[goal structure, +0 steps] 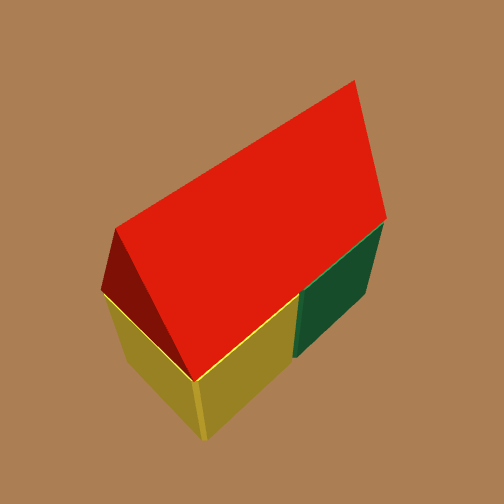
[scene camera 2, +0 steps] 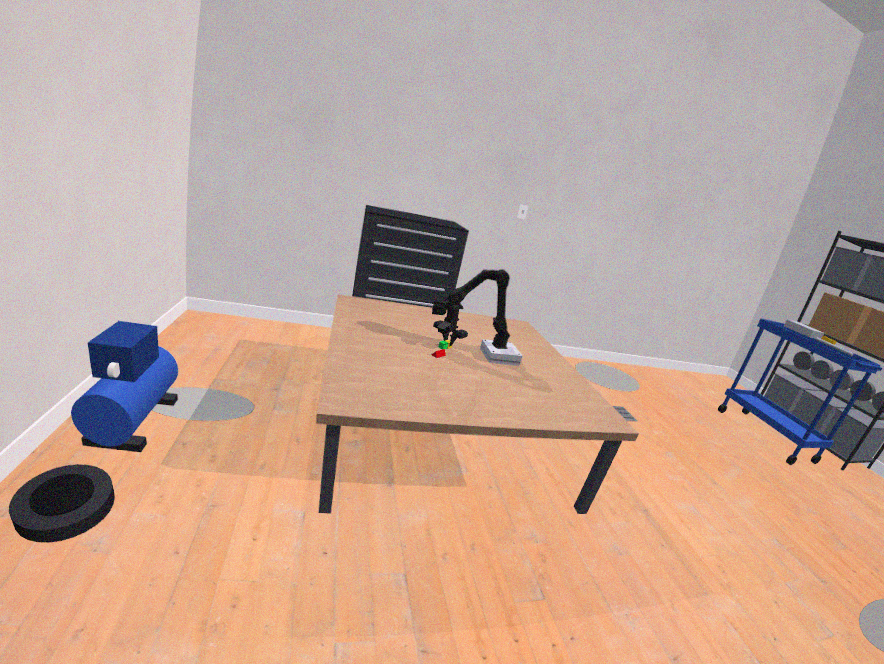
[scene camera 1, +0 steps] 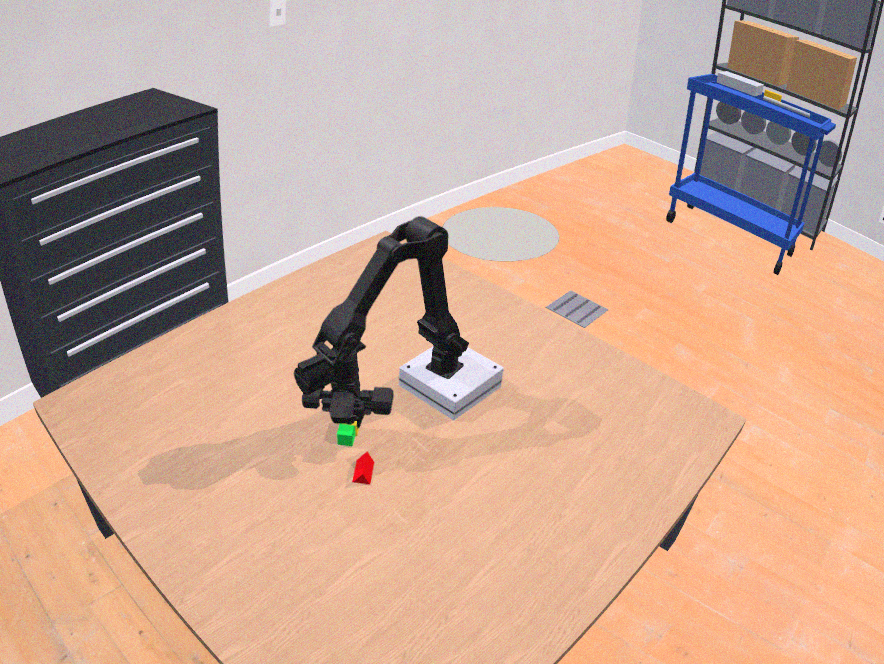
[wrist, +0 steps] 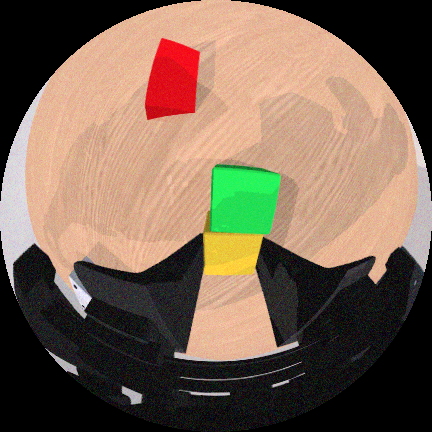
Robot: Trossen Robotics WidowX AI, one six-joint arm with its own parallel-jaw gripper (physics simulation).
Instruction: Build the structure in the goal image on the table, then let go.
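Seen in the pictures: gripper, fingertip midpoint: (scene camera 2: 448, 344) (scene camera 1: 350, 426) (wrist: 228, 239); arm's base at its link origin: (scene camera 2: 499, 346) (scene camera 1: 444, 366).
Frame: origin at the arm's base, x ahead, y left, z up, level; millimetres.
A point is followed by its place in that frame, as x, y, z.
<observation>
A green cube (scene camera 1: 345, 435) @[300, -43, -24] (scene camera 2: 443, 344) @[293, -36, -28] (wrist: 245, 200) @[288, -52, -23] sits on the wooden table (scene camera 1: 500, 543) @[329, 359, -55] (scene camera 2: 428, 400) @[506, 439, -56], just in front of the fingers. My gripper (scene camera 1: 355, 423) @[256, -66, -41] (wrist: 228, 239) @[256, -66, -41] points down and is shut on a yellow cube (scene camera 1: 355, 426) @[263, -46, -26] (wrist: 231, 255) @[257, -66, -23], low over the table. The yellow cube is right behind the green cube, which hides part of it in the wrist view. They look side by side, but I cannot tell whether they touch. A red triangular prism (scene camera 1: 363, 468) @[348, 44, -28] (scene camera 2: 438, 353) @[346, 51, -38] (wrist: 172, 82) @[328, 22, -40] lies on the table beyond the green cube, apart from both cubes.
The arm's light base plate (scene camera 1: 451, 385) @[45, 49, -1] (scene camera 2: 500, 351) @[27, 67, 0] stands on the table, right of the cubes in both scene views. A black drawer cabinet (scene camera 1: 121, 235) (scene camera 2: 410, 257) stands behind the table. A blue cart (scene camera 1: 739, 210) stands on the floor at the right.
</observation>
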